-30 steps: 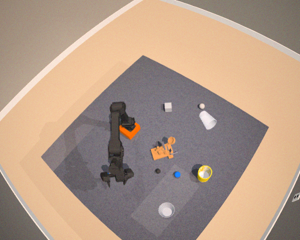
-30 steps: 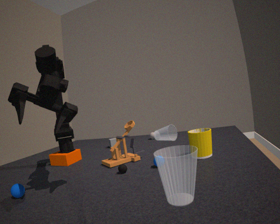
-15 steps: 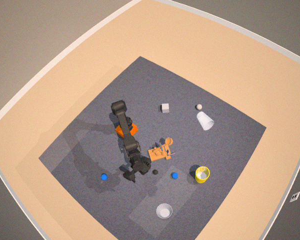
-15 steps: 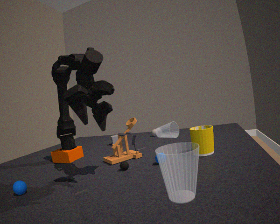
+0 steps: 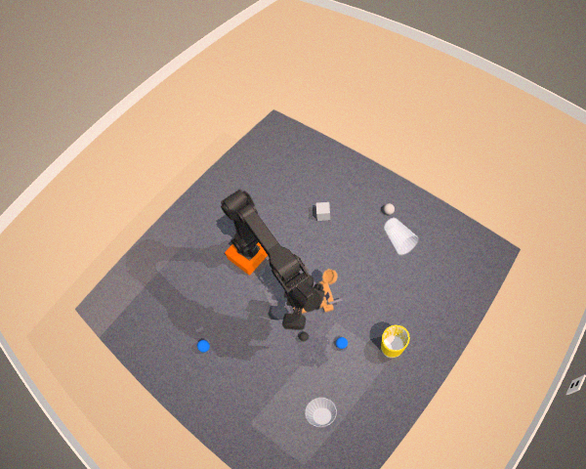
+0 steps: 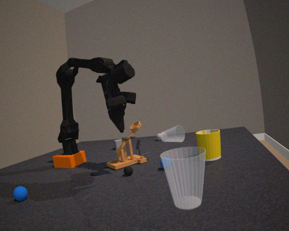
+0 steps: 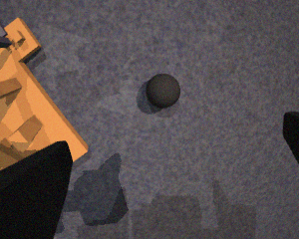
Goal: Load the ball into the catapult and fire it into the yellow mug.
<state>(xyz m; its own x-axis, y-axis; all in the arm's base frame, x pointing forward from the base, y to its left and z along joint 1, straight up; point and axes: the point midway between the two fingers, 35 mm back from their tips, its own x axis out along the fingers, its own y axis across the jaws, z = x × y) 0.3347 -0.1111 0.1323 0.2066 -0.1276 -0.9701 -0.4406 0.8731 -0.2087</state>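
Right now my gripper tip is 1 cm past the wooden catapult, 12 cm to the right of it and 8 cm above it. Round my gripper tip: blue ball (25 cm behind, 27 cm to the right, 13 cm below); then black ball (1 cm ahead, 3 cm to the right, 13 cm below); then yellow mug (28 cm ahead, 11 cm to the left, 12 cm below).
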